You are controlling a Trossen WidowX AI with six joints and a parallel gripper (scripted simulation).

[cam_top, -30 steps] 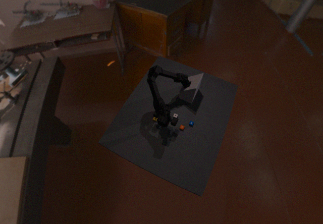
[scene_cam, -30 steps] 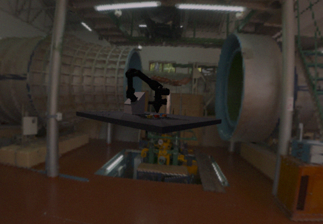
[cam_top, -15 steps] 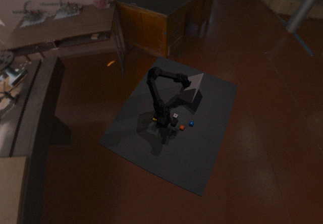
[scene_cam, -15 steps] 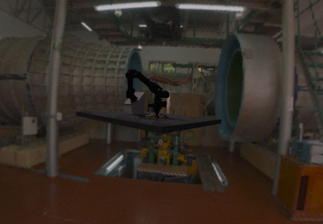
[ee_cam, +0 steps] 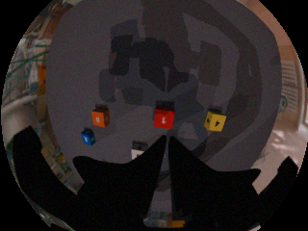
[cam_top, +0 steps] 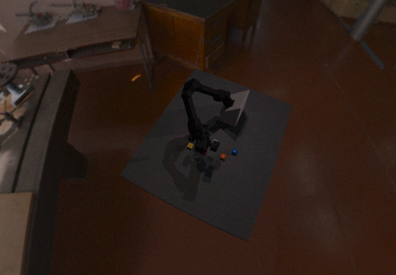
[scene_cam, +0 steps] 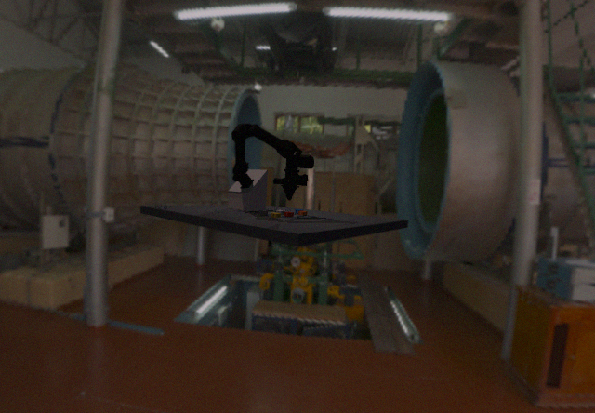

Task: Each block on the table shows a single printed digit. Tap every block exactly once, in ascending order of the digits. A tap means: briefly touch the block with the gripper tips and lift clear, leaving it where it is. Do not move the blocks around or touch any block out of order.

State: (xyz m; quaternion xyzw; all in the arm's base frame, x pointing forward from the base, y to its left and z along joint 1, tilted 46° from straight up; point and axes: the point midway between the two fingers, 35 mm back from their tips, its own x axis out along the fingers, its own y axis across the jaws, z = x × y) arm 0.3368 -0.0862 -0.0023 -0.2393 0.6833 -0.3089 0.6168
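My gripper tip is now 90 mm to the left of the yellow block and 70 mm above it. The rest, counted from my gripper tip: grey block (110 mm behind, 60 mm to the right, 70 mm below); white block (90 mm behind, 50 mm to the left, 70 mm below); red block (70 mm below).
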